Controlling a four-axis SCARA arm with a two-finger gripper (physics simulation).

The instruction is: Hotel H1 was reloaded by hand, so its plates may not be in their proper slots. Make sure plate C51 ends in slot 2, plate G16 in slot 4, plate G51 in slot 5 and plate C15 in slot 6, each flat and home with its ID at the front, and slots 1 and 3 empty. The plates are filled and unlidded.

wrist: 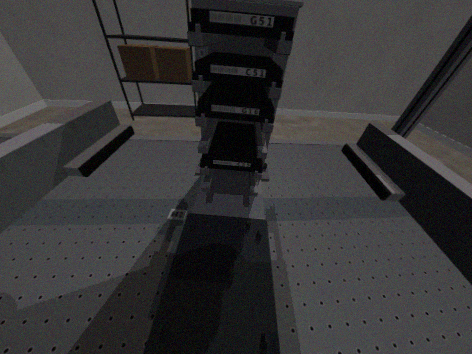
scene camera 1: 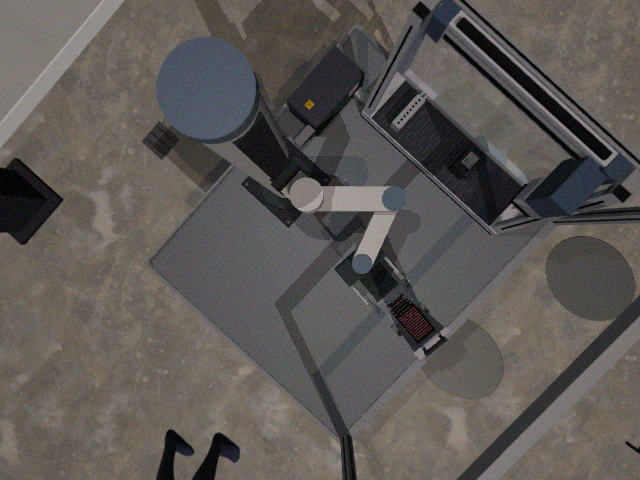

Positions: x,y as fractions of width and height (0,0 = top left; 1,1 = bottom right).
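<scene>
My gripper appears in the wrist view (0.51,0.36), and that same gripper of mine can also be found in scene camera 1 (0.60,0.61).
</scene>
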